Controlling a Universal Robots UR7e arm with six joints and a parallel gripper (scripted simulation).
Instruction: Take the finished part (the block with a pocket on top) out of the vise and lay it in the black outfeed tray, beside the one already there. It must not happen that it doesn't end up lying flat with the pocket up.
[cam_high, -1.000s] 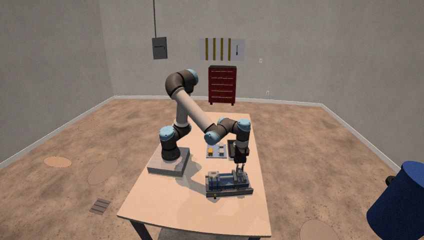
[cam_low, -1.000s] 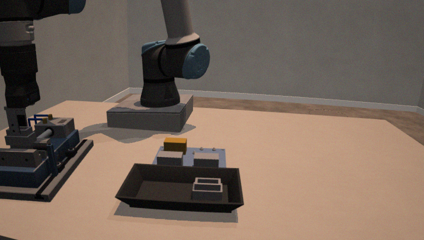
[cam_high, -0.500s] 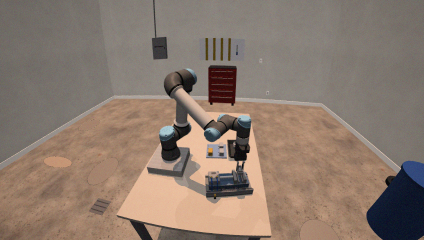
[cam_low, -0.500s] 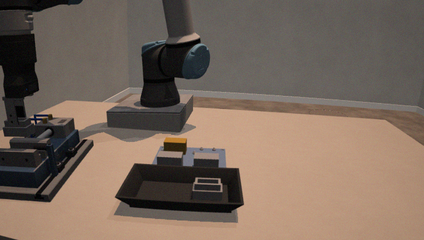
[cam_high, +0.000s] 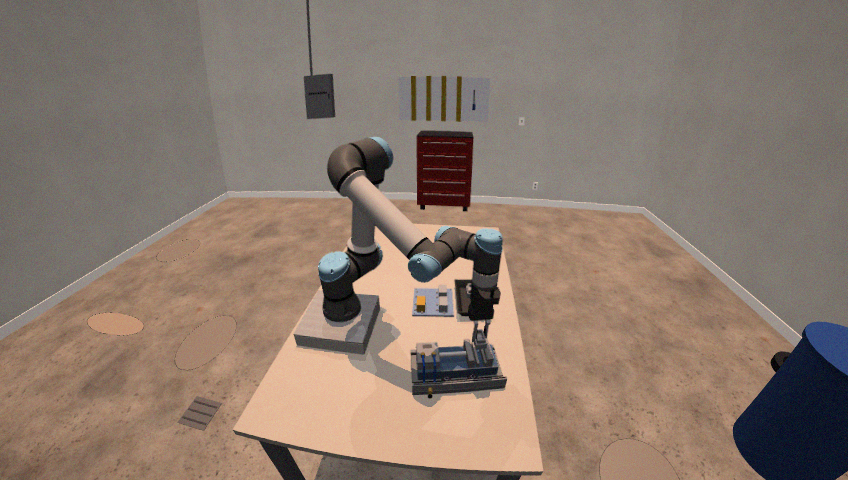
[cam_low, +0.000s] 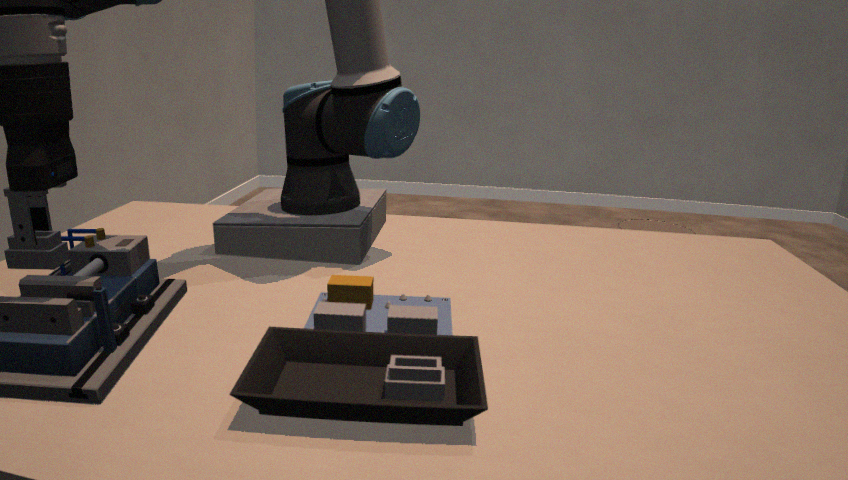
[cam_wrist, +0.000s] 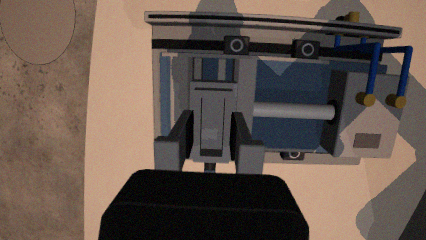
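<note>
The vise lies 130 mm below my hand, 70 mm behind it and 10 mm to the right of it. Round my hand: brass block 310 mm to the left, 230 mm behind, 140 mm below; blue fixture plate 360 mm to the left, 190 mm behind, 170 mm below.
</note>
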